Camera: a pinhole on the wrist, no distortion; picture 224 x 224 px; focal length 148.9 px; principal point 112.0 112.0 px. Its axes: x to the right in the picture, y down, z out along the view. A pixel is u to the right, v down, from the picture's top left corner.
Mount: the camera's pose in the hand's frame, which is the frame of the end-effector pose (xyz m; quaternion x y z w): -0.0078 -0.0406 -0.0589 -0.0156 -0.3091 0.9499 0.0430
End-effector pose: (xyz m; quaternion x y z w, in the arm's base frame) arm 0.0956 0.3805 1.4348 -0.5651 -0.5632 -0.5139 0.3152
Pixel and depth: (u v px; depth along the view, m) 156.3 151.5 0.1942
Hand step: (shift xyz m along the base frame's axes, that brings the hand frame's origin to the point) -0.1548 0.0700 -0.1357
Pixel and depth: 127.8 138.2 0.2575
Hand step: -0.1803 0.1357 -0.1330
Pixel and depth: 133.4 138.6 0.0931
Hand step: -0.0971 0.0154 -0.0515
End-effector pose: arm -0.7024 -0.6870 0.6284 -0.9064 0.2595 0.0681 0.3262
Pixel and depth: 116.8 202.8 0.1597
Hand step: 0.0850 0.1588 0.1164
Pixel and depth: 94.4 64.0 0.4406
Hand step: 0.1401 0.3496 -0.1999
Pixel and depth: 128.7 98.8 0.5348
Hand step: 0.0975 0.4940 -0.1120
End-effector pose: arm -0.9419 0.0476 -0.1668 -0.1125 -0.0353 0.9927 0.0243
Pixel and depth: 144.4 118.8 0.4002
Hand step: 0.0695 0.2578 0.2941
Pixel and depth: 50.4 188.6 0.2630
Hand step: -0.0781 0.3119 0.0792
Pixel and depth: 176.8 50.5 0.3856
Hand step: 0.1073 0.0897 0.3868
